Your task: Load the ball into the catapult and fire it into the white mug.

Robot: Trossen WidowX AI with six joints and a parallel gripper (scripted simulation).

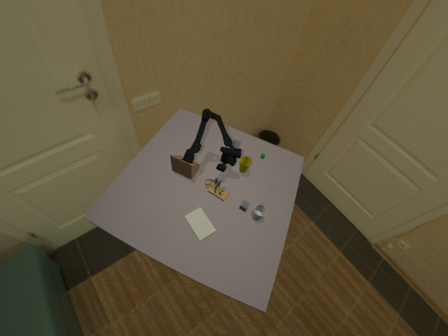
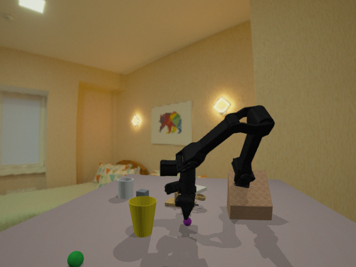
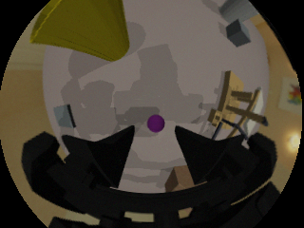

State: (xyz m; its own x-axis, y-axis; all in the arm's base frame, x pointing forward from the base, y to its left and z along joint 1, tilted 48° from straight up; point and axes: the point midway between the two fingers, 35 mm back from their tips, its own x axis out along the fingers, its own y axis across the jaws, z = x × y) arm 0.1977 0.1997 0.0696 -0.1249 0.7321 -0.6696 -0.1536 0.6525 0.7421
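Right now my gripper tip is 2 cm above the purple ball. The rest, counted from my gripper tip: yellow cup 13 cm ahead, 10 cm to the left, 1 cm below; wooden catapult 17 cm to the right, 4 cm ahead, 1 cm above; flat grey tile 29 cm to the left, 5 cm behind, 4 cm below.
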